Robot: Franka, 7 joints.
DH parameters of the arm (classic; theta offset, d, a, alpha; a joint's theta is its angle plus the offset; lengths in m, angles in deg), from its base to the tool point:
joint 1: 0 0.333 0 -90
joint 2: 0 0 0 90
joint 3: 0 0.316 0.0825 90
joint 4: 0 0 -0.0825 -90
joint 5: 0 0.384 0 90
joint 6: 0 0 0.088 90
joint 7: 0 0.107 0 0
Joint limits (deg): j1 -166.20..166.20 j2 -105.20..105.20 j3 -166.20..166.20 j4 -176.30..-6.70 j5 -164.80..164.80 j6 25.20..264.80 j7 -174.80..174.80
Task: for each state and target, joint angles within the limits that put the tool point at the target. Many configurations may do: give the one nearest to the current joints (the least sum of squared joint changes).
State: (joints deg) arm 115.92 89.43 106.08 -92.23 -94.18 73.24 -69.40
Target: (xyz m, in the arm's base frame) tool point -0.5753 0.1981 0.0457
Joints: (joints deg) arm 107.95 103.96 83.18 -87.90 -94.45 68.49 -69.40
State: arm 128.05 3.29 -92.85 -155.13 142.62 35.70 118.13
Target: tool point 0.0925 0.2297 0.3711
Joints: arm 126.19 -16.44 -85.81 -176.30 105.74 25.20 118.13
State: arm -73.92 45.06 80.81 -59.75 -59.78 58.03 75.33
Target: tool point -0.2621 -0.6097 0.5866
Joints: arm -128.89 45.79 57.97 -38.04 -68.57 48.91 75.33
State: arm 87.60 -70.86 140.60 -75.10 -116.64 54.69 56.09
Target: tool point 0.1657 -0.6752 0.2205
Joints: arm 125.24 -69.46 159.42 -73.40 -118.81 47.39 56.09
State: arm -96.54 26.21 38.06 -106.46 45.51 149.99 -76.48
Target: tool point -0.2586 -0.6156 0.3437
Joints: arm -123.39 23.47 13.81 -106.27 46.45 154.06 -76.48
